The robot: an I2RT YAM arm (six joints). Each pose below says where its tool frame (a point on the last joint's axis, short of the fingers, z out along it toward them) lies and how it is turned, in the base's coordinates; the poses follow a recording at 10 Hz.
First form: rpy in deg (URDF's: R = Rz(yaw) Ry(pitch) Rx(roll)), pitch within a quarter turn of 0, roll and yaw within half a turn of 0; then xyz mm.
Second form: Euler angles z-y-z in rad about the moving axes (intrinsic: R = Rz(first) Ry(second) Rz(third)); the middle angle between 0 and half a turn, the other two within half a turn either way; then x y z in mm. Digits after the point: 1 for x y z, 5 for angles.
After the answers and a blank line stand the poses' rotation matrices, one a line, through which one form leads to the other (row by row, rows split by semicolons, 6 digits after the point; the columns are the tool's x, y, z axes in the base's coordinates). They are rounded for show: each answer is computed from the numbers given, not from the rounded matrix.
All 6 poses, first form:
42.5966 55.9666 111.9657 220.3 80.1 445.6
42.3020 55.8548 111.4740 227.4 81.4 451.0
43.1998 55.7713 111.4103 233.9 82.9 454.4
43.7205 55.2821 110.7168 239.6 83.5 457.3
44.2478 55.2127 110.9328 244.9 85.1 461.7
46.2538 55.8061 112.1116 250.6 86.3 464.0
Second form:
1.11692 1.14615 0.42875 220.3 80.1 445.6
1.11282 1.14270 0.42821 227.4 81.4 451.0
1.09559 1.14829 0.43585 233.9 82.9 454.4
1.07157 1.14657 0.44662 239.6 83.5 457.3
1.06584 1.14978 0.45136 244.9 85.1 461.7
1.05559 1.17168 0.45629 250.6 86.3 464.0

-0.209348 -0.892505 0.399511; 0.519048 0.244829 0.818931; -0.828711 0.378807 0.411998
-0.205477 -0.892180 0.402237; 0.522329 0.247598 0.816007; -0.827618 0.377771 0.415136
-0.205336 -0.885273 0.417288; 0.523680 0.260816 0.811008; -0.826799 0.385055 0.410044
-0.201473 -0.876952 0.436307; 0.532710 0.275700 0.800131; -0.821966 0.393630 0.411615
-0.203835 -0.873788 0.441526; 0.532877 0.279309 0.798767; -0.821276 0.398096 0.408688
-0.211542 -0.865529 0.453994; 0.520662 0.293311 0.801798; -0.827140 0.405991 0.388600

